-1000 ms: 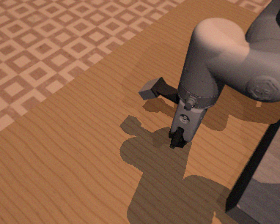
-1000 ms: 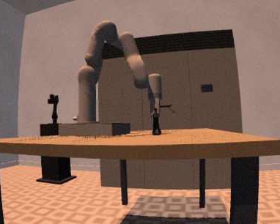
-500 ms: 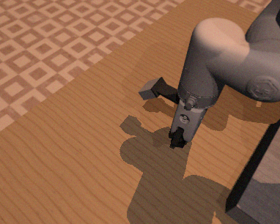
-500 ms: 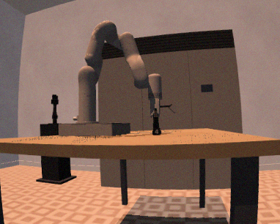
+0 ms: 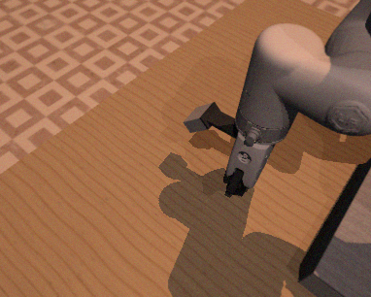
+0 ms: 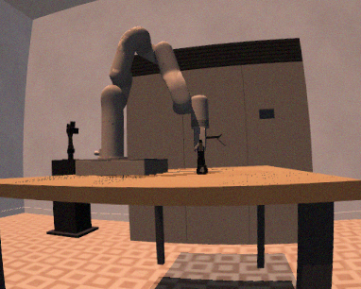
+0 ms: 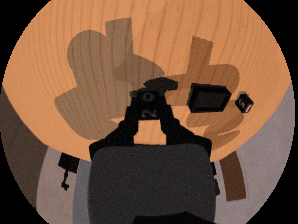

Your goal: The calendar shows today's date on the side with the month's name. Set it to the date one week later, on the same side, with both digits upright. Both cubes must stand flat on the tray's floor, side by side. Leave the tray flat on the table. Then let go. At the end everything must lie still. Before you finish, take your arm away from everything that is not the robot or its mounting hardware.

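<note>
The black digit cube is 2 cm below my hand. Round my hand: black cube (3 cm ahead, 21 cm to the right, 2 cm below).
</note>
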